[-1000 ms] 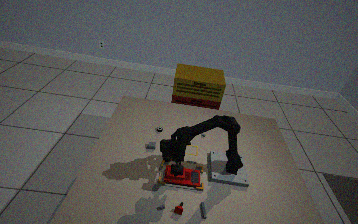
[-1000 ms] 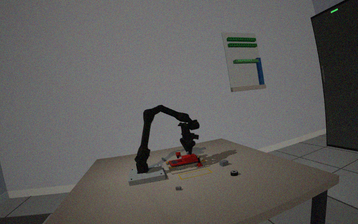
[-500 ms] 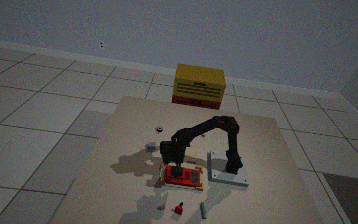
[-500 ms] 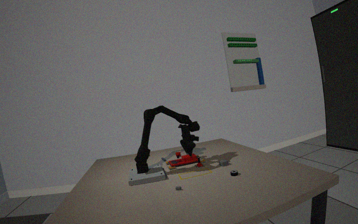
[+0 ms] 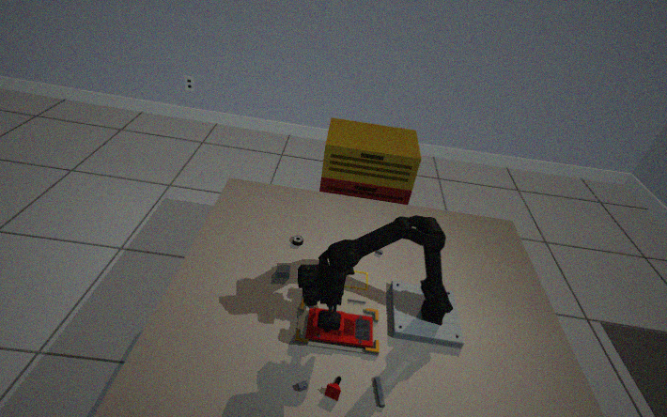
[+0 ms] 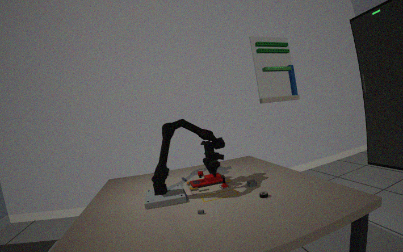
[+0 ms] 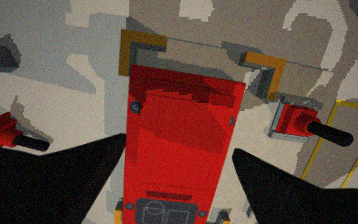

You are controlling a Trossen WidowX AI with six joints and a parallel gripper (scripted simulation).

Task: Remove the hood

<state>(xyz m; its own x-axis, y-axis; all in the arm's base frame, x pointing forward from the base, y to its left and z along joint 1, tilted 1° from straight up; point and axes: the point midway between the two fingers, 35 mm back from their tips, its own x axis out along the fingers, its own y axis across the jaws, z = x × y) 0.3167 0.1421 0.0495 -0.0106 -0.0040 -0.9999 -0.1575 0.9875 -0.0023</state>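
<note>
The red hood is 1 cm below my gripper tip. The rest, counted from my gripper tip: grey bar (19 cm behind, 15 cm to the left, 4 cm below); then grey block (20 cm ahead, 18 cm to the right, 4 cm below); then black wheel (35 cm to the right, 20 cm ahead, 4 cm below).
</note>
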